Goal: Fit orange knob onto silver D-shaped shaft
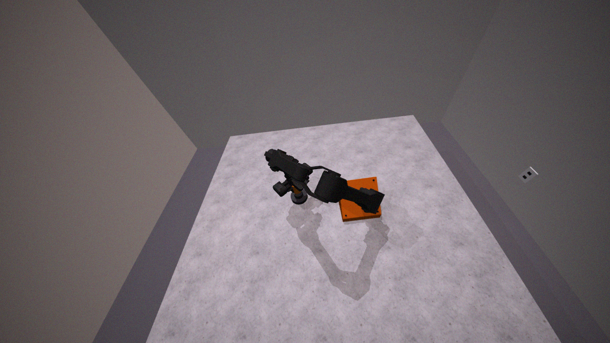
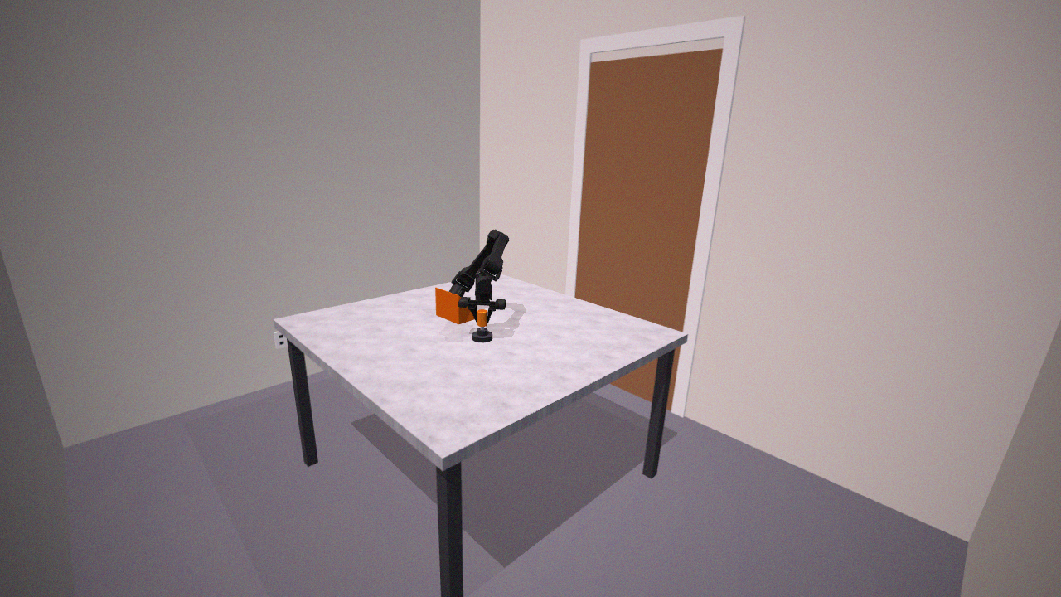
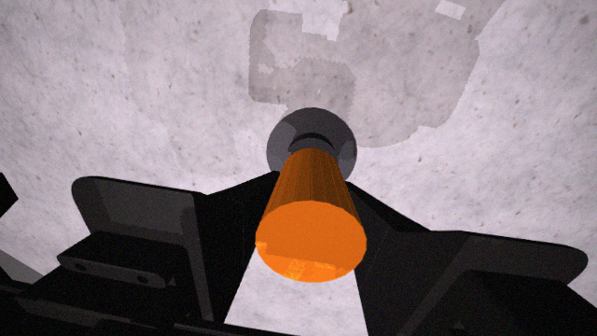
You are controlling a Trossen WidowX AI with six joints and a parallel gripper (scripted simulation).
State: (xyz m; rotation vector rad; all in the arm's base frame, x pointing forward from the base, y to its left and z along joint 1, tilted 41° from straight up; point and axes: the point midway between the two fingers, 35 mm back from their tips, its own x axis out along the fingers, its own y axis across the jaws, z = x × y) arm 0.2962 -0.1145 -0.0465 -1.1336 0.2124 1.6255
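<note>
Right now my gripper tip is 4 cm below the orange knob. Round my gripper tip: round pedestal (4 cm below).
</note>
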